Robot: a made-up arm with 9 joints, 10 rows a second.
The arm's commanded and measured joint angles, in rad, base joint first. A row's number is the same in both.
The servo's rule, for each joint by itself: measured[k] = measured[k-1] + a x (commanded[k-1-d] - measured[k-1]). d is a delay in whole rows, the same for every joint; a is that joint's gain. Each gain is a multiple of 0.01, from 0.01 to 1. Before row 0 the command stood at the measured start. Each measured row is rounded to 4 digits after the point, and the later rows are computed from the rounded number. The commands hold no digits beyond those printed.
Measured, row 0: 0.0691, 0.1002, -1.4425, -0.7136, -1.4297, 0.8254, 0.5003, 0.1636, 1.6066
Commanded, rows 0 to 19: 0.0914, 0.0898, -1.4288, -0.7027, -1.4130, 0.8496, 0.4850, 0.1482, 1.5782; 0.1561, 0.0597, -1.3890, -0.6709, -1.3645, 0.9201, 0.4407, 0.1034, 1.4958; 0.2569, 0.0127, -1.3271, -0.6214, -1.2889, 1.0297, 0.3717, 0.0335, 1.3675; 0.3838, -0.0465, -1.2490, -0.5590, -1.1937, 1.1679, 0.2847, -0.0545, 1.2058; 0.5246, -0.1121, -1.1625, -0.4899, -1.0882, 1.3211, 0.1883, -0.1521, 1.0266; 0.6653, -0.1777, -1.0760, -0.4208, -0.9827, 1.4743, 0.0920, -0.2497, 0.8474; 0.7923, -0.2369, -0.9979, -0.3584, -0.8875, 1.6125, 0.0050, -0.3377, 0.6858; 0.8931, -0.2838, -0.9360, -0.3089, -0.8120, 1.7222, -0.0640, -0.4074, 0.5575; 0.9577, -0.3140, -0.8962, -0.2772, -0.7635, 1.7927, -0.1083, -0.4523, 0.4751; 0.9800, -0.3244, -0.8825, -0.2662, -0.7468, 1.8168, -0.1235, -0.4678, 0.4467; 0.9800, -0.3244, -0.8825, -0.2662, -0.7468, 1.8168, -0.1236, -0.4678, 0.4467; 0.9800, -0.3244, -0.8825, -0.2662, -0.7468, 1.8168, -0.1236, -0.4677, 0.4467; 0.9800, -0.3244, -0.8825, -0.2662, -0.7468, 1.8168, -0.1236, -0.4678, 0.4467; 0.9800, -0.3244, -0.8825, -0.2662, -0.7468, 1.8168, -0.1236, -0.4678, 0.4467; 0.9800, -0.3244, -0.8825, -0.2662, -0.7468, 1.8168, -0.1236, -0.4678, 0.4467; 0.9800, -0.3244, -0.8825, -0.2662, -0.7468, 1.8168, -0.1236, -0.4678, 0.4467; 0.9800, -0.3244, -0.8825, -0.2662, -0.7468, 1.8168, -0.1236, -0.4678, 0.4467; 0.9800, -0.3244, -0.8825, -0.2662, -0.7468, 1.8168, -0.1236, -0.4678, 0.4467; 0.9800, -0.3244, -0.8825, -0.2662, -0.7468, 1.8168, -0.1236, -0.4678, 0.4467; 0.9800, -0.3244, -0.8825, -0.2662, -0.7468, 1.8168, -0.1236, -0.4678, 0.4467
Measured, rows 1 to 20: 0.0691, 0.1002, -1.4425, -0.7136, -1.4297, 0.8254, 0.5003, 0.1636, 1.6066; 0.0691, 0.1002, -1.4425, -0.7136, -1.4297, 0.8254, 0.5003, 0.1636, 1.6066; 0.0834, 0.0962, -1.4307, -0.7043, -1.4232, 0.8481, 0.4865, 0.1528, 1.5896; 0.1299, 0.0823, -1.3948, -0.6759, -1.4003, 0.9158, 0.4453, 0.1182, 1.5333; 0.2112, 0.0559, -1.3366, -0.6296, -1.3569, 1.0229, 0.3791, 0.0589, 1.4338; 0.3217, 0.0170, -1.2613, -0.5696, -1.2933, 1.1592, 0.2941, -0.0205, 1.2970; 0.4516, -0.0321, -1.1763, -0.5019, -1.2133, 1.3114, 0.1989, -0.1126, 1.1348; 0.5884, -0.0874, -1.0900, -0.4330, -1.1234, 1.4645, 0.1027, -0.2086, 0.9624; 0.7189, -0.1442, -1.0108, -0.3696, -1.0314, 1.6036, 0.0148, -0.2990, 0.7964; 0.8304, -0.1972, -0.9465, -0.3180, -0.9458, 1.7151, -0.0561, -0.3749, 0.6531; 0.9119, -0.2416, -0.9032, -0.2833, -0.8747, 1.7880, -0.1031, -0.4291, 0.5463; 0.9555, -0.2731, -0.8854, -0.2688, -0.8248, 1.8151, -0.1215, -0.4562, 0.4865; 0.9712, -0.2926, -0.8829, -0.2666, -0.7944, 1.8167, -0.1234, -0.4643, 0.4626; 0.9768, -0.3047, -0.8826, -0.2663, -0.7758, 1.8168, -0.1236, -0.4667, 0.4531; 0.9788, -0.3122, -0.8825, -0.2662, -0.7645, 1.8168, -0.1236, -0.4675, 0.4493; 0.9796, -0.3168, -0.8825, -0.2662, -0.7576, 1.8168, -0.1236, -0.4677, 0.4477; 0.9799, -0.3197, -0.8825, -0.2662, -0.7534, 1.8168, -0.1236, -0.4678, 0.4471; 0.9800, -0.3215, -0.8825, -0.2662, -0.7508, 1.8168, -0.1236, -0.4678, 0.4469; 0.9800, -0.3226, -0.8825, -0.2662, -0.7492, 1.8168, -0.1236, -0.4678, 0.4468; 0.9800, -0.3233, -0.8825, -0.2662, -0.7483, 1.8168, -0.1236, -0.4678, 0.4467
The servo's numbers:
d 2
a 0.64 0.38 0.86 0.85 0.39 0.94 0.90 0.70 0.60

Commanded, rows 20 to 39: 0.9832, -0.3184, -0.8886, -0.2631, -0.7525, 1.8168, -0.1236, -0.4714, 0.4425; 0.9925, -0.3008, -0.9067, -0.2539, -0.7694, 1.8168, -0.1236, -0.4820, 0.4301; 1.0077, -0.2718, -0.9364, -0.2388, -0.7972, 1.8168, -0.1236, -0.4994, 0.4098; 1.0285, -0.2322, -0.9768, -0.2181, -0.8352, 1.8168, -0.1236, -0.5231, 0.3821; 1.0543, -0.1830, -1.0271, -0.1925, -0.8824, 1.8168, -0.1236, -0.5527, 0.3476; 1.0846, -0.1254, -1.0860, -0.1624, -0.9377, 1.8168, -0.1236, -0.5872, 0.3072; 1.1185, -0.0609, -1.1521, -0.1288, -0.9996, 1.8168, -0.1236, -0.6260, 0.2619; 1.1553, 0.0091, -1.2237, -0.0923, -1.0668, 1.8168, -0.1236, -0.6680, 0.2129; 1.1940, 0.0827, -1.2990, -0.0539, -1.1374, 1.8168, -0.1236, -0.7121, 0.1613; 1.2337, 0.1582, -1.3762, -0.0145, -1.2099, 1.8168, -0.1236, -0.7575, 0.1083; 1.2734, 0.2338, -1.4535, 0.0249, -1.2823, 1.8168, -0.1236, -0.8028, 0.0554; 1.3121, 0.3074, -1.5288, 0.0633, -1.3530, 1.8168, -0.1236, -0.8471, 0.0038; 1.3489, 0.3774, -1.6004, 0.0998, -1.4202, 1.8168, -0.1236, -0.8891, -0.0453; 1.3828, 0.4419, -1.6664, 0.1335, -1.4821, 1.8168, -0.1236, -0.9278, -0.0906; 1.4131, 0.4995, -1.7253, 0.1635, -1.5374, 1.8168, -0.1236, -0.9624, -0.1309; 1.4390, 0.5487, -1.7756, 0.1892, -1.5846, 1.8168, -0.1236, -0.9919, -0.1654; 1.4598, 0.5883, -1.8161, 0.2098, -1.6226, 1.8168, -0.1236, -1.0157, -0.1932; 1.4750, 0.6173, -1.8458, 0.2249, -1.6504, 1.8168, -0.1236, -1.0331, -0.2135; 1.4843, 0.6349, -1.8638, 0.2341, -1.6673, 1.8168, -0.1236, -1.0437, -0.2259; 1.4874, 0.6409, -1.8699, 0.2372, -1.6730, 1.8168, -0.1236, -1.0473, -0.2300
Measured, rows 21 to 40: 0.9800, -0.3237, -0.8825, -0.2662, -0.7477, 1.8168, -0.1236, -0.4678, 0.4467; 0.9800, -0.3240, -0.8825, -0.2662, -0.7473, 1.8168, -0.1236, -0.4678, 0.4467; 0.9820, -0.3219, -0.8877, -0.2636, -0.7493, 1.8168, -0.1236, -0.4703, 0.4442; 0.9887, -0.3139, -0.9040, -0.2554, -0.7571, 1.8168, -0.1236, -0.4785, 0.4357; 1.0009, -0.2979, -0.9319, -0.2413, -0.7727, 1.8168, -0.1236, -0.4931, 0.4202; 1.0186, -0.2729, -0.9705, -0.2216, -0.7971, 1.8168, -0.1236, -0.5141, 0.3973; 1.0414, -0.2387, -1.0192, -0.1969, -0.8304, 1.8168, -0.1236, -0.5411, 0.3675; 1.0690, -0.1956, -1.0766, -0.1676, -0.8722, 1.8168, -0.1236, -0.5734, 0.3313; 1.1007, -0.1444, -1.1415, -0.1346, -0.9219, 1.8168, -0.1236, -0.6102, 0.2897; 1.1356, -0.0861, -1.2122, -0.0986, -0.9784, 1.8168, -0.1236, -0.6507, 0.2436; 1.1730, -0.0220, -1.2868, -0.0606, -1.0404, 1.8168, -0.1236, -0.6937, 0.1942; 1.2118, 0.0465, -1.3637, -0.0214, -1.1065, 1.8168, -0.1236, -0.7384, 0.1427; 1.2512, 0.1177, -1.4409, 0.0180, -1.1751, 1.8168, -0.1236, -0.7835, 0.0903; 1.2902, 0.1898, -1.5165, 0.0565, -1.2445, 1.8168, -0.1236, -0.8280, 0.0384; 1.3278, 0.2611, -1.5887, 0.0933, -1.3130, 1.8168, -0.1236, -0.8708, -0.0118; 1.3630, 0.3298, -1.6555, 0.1275, -1.3789, 1.8168, -0.1236, -0.9107, -0.0591; 1.3951, 0.3943, -1.7155, 0.1581, -1.4407, 1.8168, -0.1236, -0.9469, -0.1022; 1.4232, 0.4530, -1.7672, 0.1845, -1.4968, 1.8168, -0.1236, -0.9784, -0.1401; 1.4466, 0.5044, -1.8093, 0.2060, -1.5459, 1.8168, -0.1236, -1.0045, -0.1720; 1.4648, 0.5473, -1.8407, 0.2221, -1.5867, 1.8168, -0.1236, -1.0245, -0.1969
